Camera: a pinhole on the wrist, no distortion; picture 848 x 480 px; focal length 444.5 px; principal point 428.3 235.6 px. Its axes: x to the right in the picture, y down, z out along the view. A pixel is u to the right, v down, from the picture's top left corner.
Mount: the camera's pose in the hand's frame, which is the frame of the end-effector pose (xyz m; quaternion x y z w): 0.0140 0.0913 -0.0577 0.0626 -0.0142 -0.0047 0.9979
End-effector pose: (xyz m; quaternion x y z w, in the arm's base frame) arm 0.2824 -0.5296 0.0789 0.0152 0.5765 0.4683 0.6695
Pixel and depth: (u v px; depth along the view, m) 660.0 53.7 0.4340
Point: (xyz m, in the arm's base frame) 0.6258 -0.2779 -0.0523
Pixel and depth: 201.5 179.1 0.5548
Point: 0.7132 -0.4915 0.4295
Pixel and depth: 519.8 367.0 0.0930
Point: 0.2444 -0.4300 0.1284
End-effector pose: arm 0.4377 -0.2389 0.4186 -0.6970 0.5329 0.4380 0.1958
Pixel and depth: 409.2 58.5 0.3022
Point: 0.4063 -0.0430 0.2907
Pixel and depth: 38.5 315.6 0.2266
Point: 0.2649 -0.0441 0.5056
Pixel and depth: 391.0 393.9 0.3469
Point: 0.1593 -0.0631 0.3091
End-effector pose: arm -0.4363 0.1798 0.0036 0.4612 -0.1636 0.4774 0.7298
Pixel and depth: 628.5 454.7 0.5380
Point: -0.4545 -0.0817 0.5842
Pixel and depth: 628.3 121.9 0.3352
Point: -0.2749 0.0372 0.2289
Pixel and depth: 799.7 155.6 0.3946
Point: -0.1791 0.0801 0.3862
